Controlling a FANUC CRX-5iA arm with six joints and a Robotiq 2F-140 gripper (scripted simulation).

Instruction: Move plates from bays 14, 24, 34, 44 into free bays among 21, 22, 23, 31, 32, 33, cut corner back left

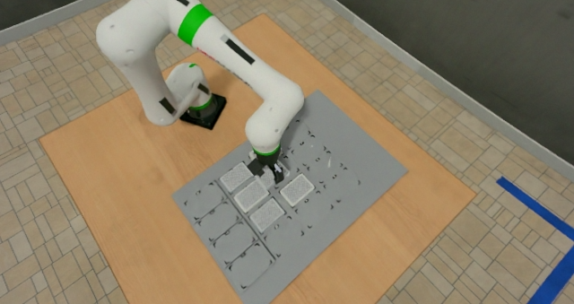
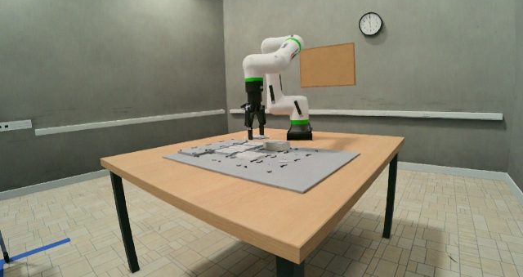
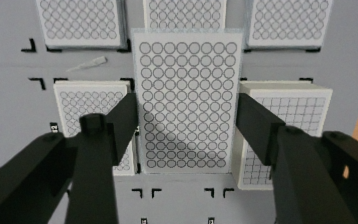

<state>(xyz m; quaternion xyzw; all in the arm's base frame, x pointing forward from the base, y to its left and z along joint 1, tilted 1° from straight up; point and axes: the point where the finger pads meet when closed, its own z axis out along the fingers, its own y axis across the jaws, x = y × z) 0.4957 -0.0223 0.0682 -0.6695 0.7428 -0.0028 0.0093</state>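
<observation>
Right now the sealed deep-well block is 100 mm behind my hand, 60 mm to the left of it and 80 mm below it. Round my hand: sealed 96-well plate 20 mm below.
</observation>
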